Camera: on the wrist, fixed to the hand. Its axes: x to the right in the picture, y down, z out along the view.
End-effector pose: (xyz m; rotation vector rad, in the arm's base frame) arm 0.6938 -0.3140 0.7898 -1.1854 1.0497 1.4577
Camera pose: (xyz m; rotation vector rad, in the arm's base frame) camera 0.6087 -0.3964 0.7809 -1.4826 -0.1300 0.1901
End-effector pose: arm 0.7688 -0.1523 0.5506 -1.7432 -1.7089 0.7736
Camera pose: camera 0.8842 -0.1511 0.5225 -0.0422 -2.3302 -0.0939
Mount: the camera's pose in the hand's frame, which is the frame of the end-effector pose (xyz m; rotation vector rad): 0.0032 0.0980 -0.0670 -0.0836 0.0393 -1.5880
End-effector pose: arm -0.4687 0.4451 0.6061 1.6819 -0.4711 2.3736
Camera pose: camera -0.5617 0.3783 0.5746 1.1146 0.5992 1.1206
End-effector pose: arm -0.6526 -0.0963 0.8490 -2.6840 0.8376 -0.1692
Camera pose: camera -0.7160 -0.1922 0.8789 -2.6891 -1.4173 -0.5004
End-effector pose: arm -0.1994 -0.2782 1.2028 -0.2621 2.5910 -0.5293
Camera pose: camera -0.2437 -0.1688 1.2154 -2.3338 1.8917 -0.8506
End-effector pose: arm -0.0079 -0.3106 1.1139 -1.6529 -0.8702 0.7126
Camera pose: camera 0.0665 -0.3580 1.0344 -0.5895 -1.7676 -0.4725
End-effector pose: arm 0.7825 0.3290 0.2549 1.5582 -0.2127 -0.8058
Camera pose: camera 0.8564 0.3633 0.3413 1.4545 1.2313 -1.9097
